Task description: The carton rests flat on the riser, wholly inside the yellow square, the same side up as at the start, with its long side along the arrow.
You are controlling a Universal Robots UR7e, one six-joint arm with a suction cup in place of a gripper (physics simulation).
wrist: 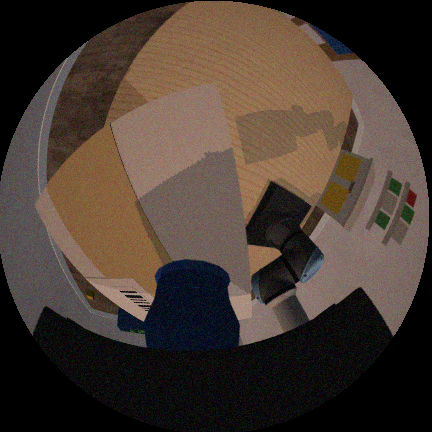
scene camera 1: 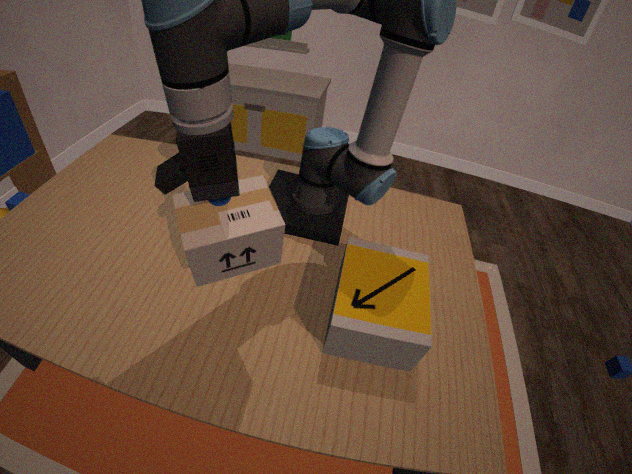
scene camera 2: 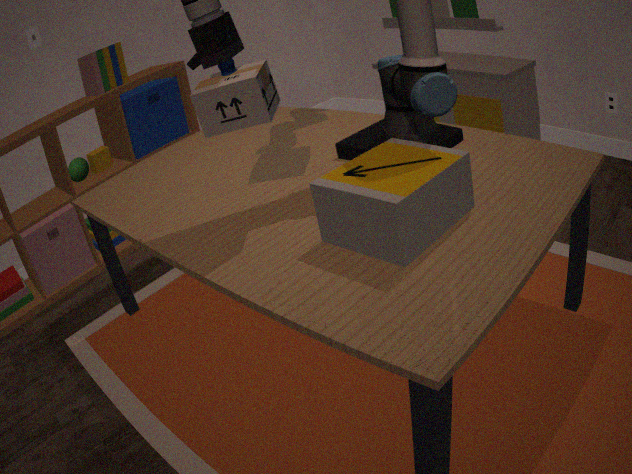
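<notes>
The white carton with a tan top band (scene camera 1: 209, 265) (scene camera 2: 206, 114) (wrist: 92, 200) hangs from my suction gripper (scene camera 1: 220, 202) (scene camera 2: 227, 66) (wrist: 192, 300), whose blue cup is on its top. Its printed arrows point up and it looks about level. Its shadow lies apart from it on the table, so it is in the air, left of the riser in the scene views. The grey riser (scene camera 1: 375, 346) (scene camera 2: 357, 219) stands on the table. The yellow square (scene camera 1: 398, 311) (scene camera 2: 403, 183) on its top bears a black arrow (scene camera 1: 382, 287) (scene camera 2: 393, 165) and no carton. The riser is not visible in the wrist view.
The black robot base (scene camera 1: 316, 224) (wrist: 277, 210) stands on the wooden table (scene camera 1: 102, 285) (scene camera 2: 265, 275) near the riser, with the lower arm beside it. A low cabinet (scene camera 1: 278, 81) (scene camera 2: 520, 102) stands behind. A bookshelf (scene camera 2: 53, 153) stands beyond the table's left edge in scene camera 2.
</notes>
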